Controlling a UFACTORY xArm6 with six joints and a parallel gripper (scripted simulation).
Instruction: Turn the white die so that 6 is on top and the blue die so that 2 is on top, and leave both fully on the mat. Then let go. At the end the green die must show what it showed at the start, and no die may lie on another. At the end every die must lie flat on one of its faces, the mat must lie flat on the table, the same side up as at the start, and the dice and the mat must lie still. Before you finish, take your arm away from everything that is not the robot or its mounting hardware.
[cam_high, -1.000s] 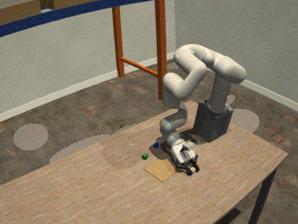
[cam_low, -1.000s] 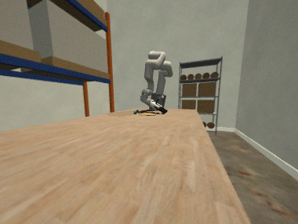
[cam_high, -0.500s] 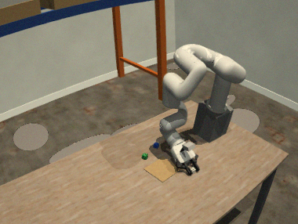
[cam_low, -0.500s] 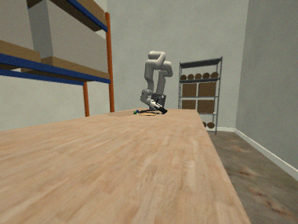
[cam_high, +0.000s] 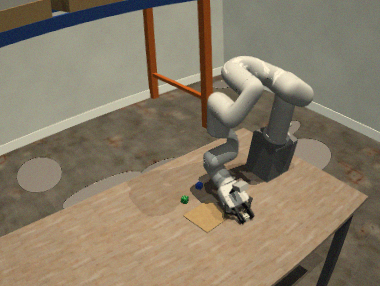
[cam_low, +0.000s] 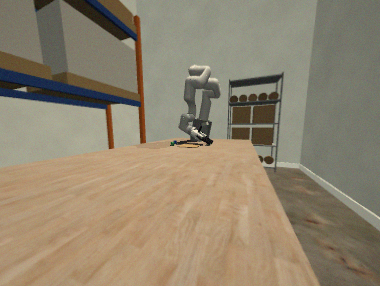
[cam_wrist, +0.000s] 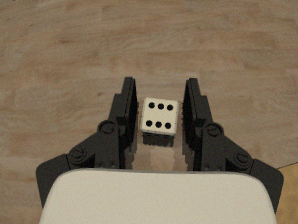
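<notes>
Right now the white die is 10 mm below my hand. The rest, counted from my hand: blue die (40 mm behind, 290 mm to the right, 10 mm below); then green die (70 mm ahead, 270 mm to the right, 10 mm below); then tan mat (80 mm ahead, 140 mm to the right, 20 mm below).
</notes>
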